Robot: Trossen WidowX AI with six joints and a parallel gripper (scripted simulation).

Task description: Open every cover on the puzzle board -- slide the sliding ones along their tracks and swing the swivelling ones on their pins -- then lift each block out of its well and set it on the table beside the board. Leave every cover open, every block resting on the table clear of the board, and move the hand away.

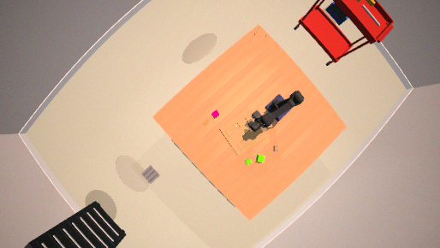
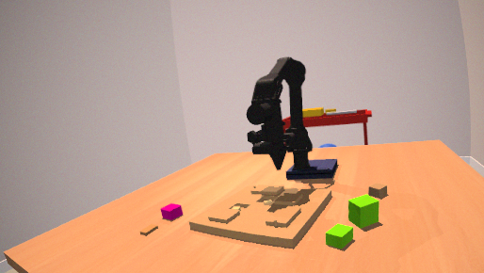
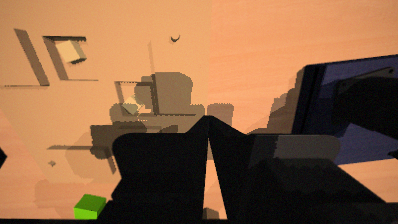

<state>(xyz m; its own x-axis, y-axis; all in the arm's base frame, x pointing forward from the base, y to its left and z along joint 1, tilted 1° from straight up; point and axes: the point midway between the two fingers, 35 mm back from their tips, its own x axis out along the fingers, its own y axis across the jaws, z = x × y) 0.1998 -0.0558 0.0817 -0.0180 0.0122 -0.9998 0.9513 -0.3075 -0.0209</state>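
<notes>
My gripper tip is now 130 mm short of the tan puzzle board, 30 mm to the left of it and 60 mm above it. Also, from my gripper tip: magenta block 160 mm ahead, 310 mm to the right, 70 mm below; small green block 320 mm ahead, 170 mm to the left, 70 mm below; large green block 230 mm ahead, 230 mm to the left, 50 mm below.
</notes>
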